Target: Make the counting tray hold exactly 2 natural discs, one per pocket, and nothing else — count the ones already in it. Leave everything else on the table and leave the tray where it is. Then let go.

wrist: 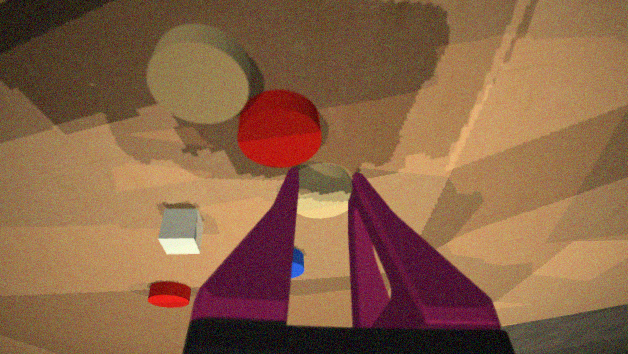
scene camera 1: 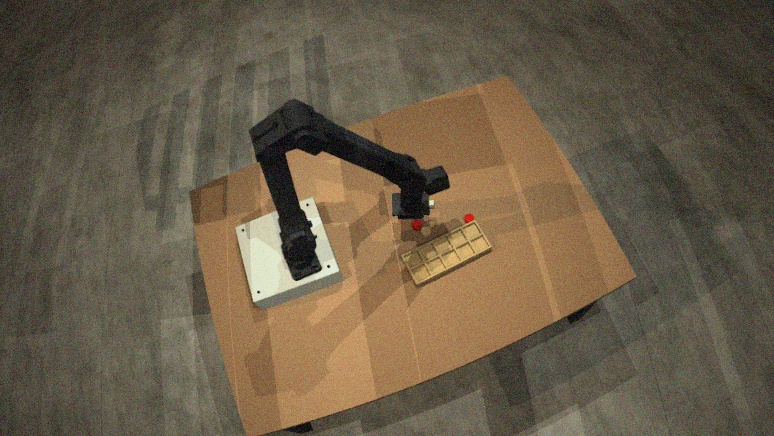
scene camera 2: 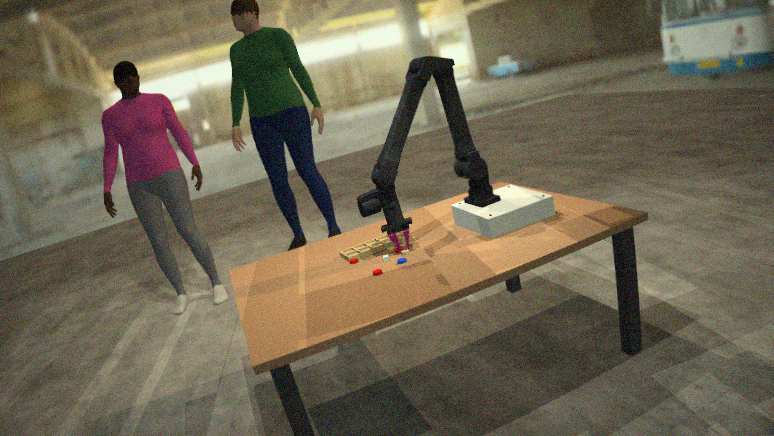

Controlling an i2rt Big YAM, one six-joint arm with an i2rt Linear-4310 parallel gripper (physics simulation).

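The wooden counting tray (scene camera 1: 454, 266) (scene camera 2: 369, 254) lies on the table with two rows of pockets; I make out no disc in them in scene camera 1. My gripper (scene camera 2: 404, 249) (wrist: 324, 180) is low over the table beside the tray, its magenta fingers shut on a natural disc (wrist: 324, 206). Its fingertips are hidden under the arm in scene camera 1. Another natural disc (scene camera 1: 425, 230) (wrist: 197, 82) lies between the gripper and the tray. A red disc (scene camera 1: 416, 224) (wrist: 280, 130) lies close beside that one and just by the left fingertip in the wrist view.
A second red disc (scene camera 1: 469, 217) (scene camera 2: 353, 261) lies by the tray's far corner. A white cube (scene camera 1: 431, 204) (scene camera 2: 385, 258) (wrist: 180, 227), a blue disc (scene camera 2: 401, 261) (wrist: 298, 263) and a third red disc (scene camera 2: 377, 272) (wrist: 170, 295) lie on the gripper's other side, away from the tray.
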